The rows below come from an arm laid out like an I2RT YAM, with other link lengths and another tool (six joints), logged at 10 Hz.
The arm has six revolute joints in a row. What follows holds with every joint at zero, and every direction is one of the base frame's. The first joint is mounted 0.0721 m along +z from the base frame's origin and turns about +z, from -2.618 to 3.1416 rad. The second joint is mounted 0.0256 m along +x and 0.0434 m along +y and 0.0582 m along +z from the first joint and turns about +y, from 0 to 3.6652 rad. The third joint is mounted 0.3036 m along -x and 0.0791 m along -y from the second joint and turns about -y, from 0 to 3.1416 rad. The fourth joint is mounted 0.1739 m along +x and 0.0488 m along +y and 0.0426 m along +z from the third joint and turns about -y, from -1.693 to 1.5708 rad. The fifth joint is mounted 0.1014 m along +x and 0.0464 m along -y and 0.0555 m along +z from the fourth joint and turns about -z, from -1.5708 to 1.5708 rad. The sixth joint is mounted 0.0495 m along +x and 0.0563 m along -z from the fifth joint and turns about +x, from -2.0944 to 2.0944 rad. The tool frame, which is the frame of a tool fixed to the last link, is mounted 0.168 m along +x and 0.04 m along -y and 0.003 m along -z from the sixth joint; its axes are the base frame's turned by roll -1.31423, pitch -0.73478 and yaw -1.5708 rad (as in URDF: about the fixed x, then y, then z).
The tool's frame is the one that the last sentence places.
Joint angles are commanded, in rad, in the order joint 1, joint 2, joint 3, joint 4, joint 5, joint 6. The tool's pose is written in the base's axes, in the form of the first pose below.
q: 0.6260 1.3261 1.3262 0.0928 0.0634 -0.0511
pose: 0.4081, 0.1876, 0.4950; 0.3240, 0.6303, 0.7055; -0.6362, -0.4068, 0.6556; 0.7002, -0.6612, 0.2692
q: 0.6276 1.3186 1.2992 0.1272 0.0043 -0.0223
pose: 0.4012, 0.1992, 0.4949; 0.3645, 0.6539, 0.6630; -0.6335, -0.3477, 0.6912; 0.6825, -0.6720, 0.2875
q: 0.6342 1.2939 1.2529 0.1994 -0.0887 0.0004
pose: 0.3834, 0.2151, 0.5047; 0.4052, 0.7072, 0.5793; -0.6197, -0.2534, 0.7428; 0.6721, -0.6600, 0.3356
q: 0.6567 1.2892 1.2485 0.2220 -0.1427 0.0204
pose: 0.3698, 0.2322, 0.5110; 0.4467, 0.7312, 0.5156; -0.5999, -0.1828, 0.7789; 0.6638, -0.6573, 0.3569
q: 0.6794 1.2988 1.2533 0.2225 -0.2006 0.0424
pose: 0.3590, 0.2527, 0.5088; 0.5040, 0.7351, 0.4536; -0.5626, -0.1191, 0.8181; 0.6554, -0.6675, 0.3535
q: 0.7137 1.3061 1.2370 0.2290 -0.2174 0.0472
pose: 0.3505, 0.2701, 0.4995; 0.5420, 0.7303, 0.4158; -0.5289, -0.0881, 0.8441; 0.6531, -0.6774, 0.3385
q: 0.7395 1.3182 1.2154 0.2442 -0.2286 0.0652
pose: 0.3455, 0.2845, 0.4879; 0.5800, 0.7146, 0.3912; -0.5046, -0.0618, 0.8611; 0.6395, -0.6968, 0.3247
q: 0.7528 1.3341 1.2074 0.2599 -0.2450 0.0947
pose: 0.3431, 0.2955, 0.4810; 0.6148, 0.6957, 0.3715; -0.4902, -0.0319, 0.8710; 0.6178, -0.7176, 0.3215
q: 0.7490 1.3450 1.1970 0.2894 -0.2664 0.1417
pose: 0.3431, 0.3001, 0.4787; 0.6453, 0.6731, 0.3612; -0.4924, 0.0049, 0.8704; 0.5841, -0.7395, 0.3346
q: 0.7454 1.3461 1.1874 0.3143 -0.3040 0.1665
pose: 0.3378, 0.3045, 0.4803; 0.6673, 0.6671, 0.3312; -0.4784, 0.0432, 0.8771; 0.5708, -0.7437, 0.3480
